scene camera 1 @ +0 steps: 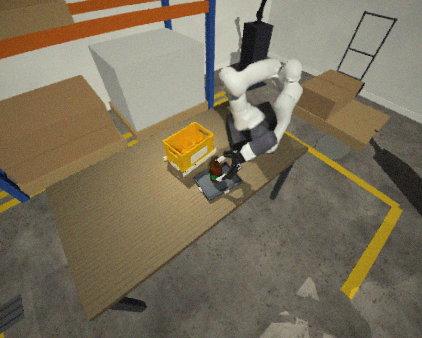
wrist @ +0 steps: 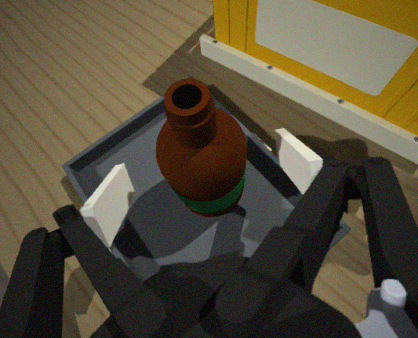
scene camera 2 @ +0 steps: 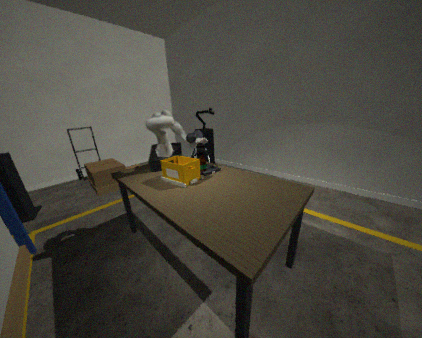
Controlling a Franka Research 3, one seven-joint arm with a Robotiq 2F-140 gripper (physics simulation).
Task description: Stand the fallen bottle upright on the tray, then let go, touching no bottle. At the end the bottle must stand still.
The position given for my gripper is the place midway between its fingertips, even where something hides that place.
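Note:
I can see my gripper (wrist: pixel 202 163) from here. There is a brown bottle (wrist: pixel 201 150) to be seen as well.

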